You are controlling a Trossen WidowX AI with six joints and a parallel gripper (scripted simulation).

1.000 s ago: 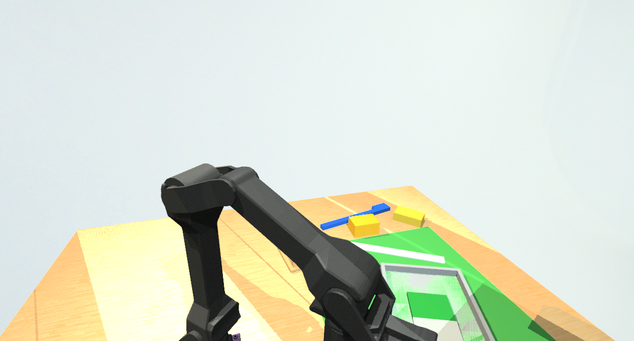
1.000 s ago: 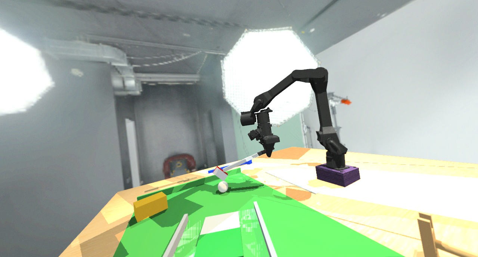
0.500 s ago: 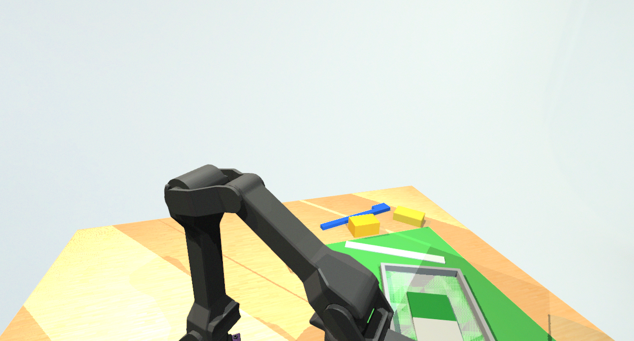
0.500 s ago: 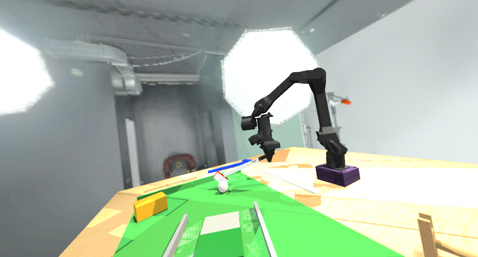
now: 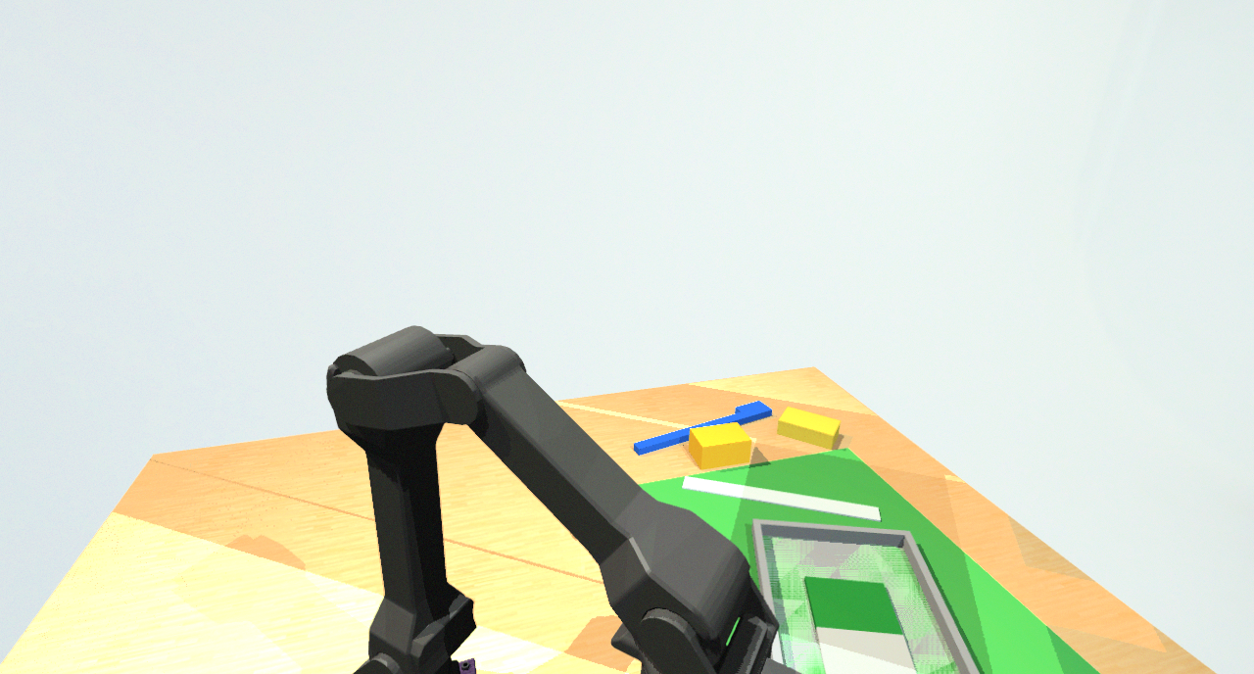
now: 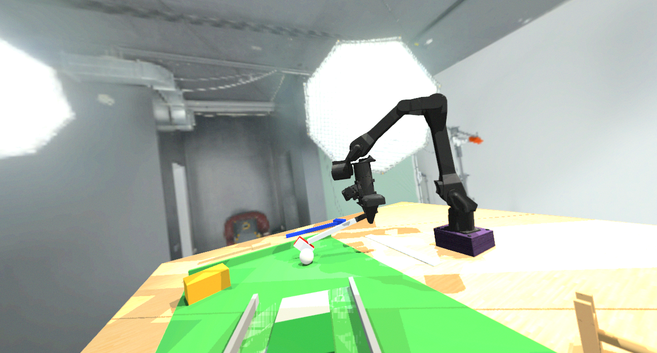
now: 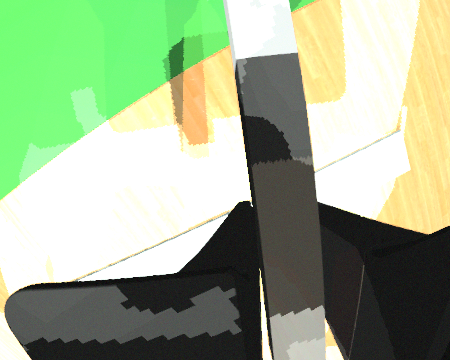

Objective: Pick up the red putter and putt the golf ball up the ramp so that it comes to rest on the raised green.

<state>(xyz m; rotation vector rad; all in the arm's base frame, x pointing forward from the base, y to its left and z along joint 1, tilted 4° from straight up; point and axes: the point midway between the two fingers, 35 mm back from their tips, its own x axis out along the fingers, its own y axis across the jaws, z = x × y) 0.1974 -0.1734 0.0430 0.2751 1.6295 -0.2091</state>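
Right now the red putter is 110 mm ahead of my gripper tip, 30 mm to the right of it and 10 mm below it. The rest, counted from my gripper tip: blue putter: 80 mm ahead, 340 mm to the right, 60 mm below; then green mat: 290 mm ahead, 180 mm to the left, 80 mm below; then white golf ball: 220 mm ahead, 20 mm to the right, 50 mm below.
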